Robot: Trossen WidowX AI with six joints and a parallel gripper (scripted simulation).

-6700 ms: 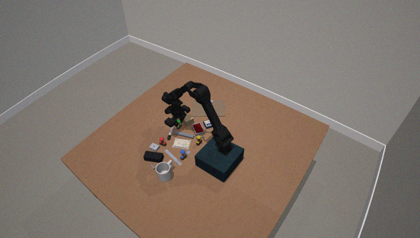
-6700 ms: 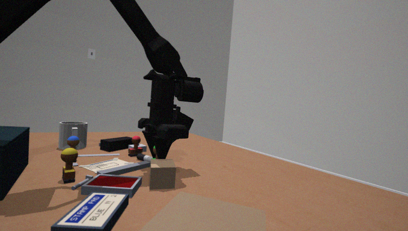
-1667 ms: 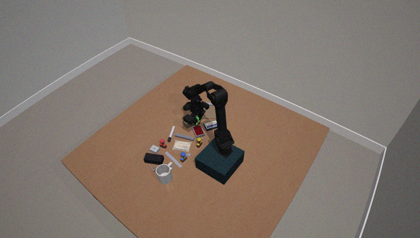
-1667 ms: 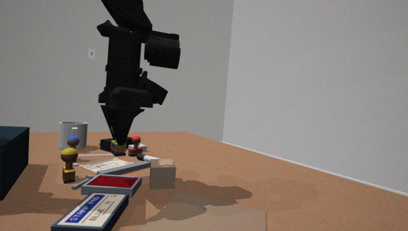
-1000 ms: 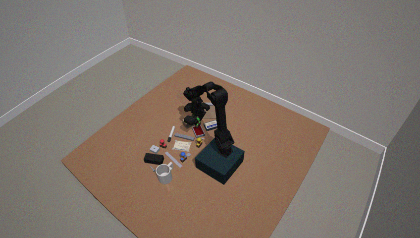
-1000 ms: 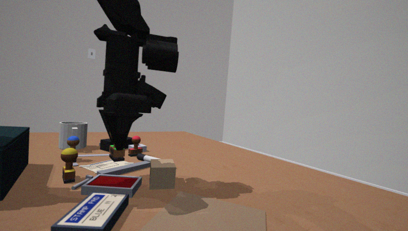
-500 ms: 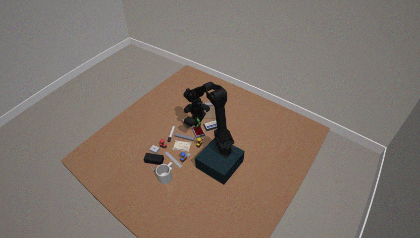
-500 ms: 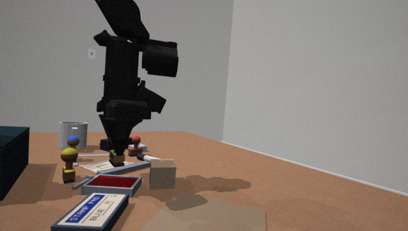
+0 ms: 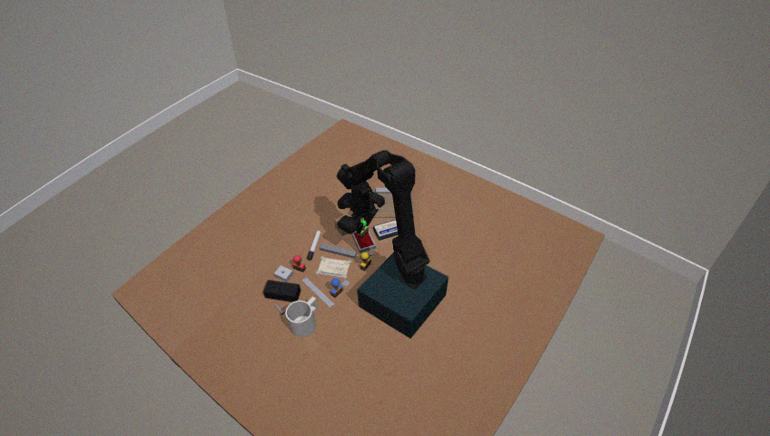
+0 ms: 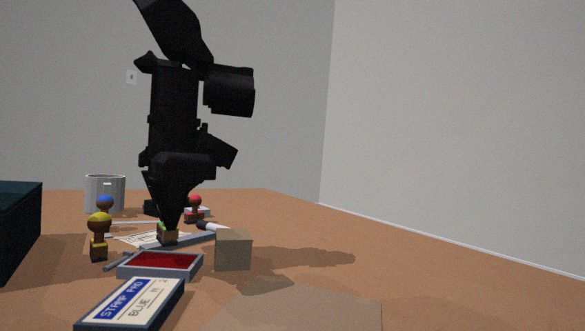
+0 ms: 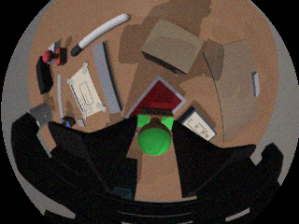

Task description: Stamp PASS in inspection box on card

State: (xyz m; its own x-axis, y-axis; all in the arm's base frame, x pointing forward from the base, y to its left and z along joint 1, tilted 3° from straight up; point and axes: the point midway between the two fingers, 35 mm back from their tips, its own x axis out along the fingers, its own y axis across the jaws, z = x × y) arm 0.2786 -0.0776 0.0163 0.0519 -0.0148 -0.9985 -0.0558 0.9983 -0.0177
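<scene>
Now: the red ink pad 60 mm below my gripper tip. The rest, counted from my gripper tip: tan block (90 mm ahead, 40 mm below); then green-knobbed stamp (right at my gripper tip); then blue pad tin (90 mm to the right, 50 mm below, 40 mm behind).
</scene>
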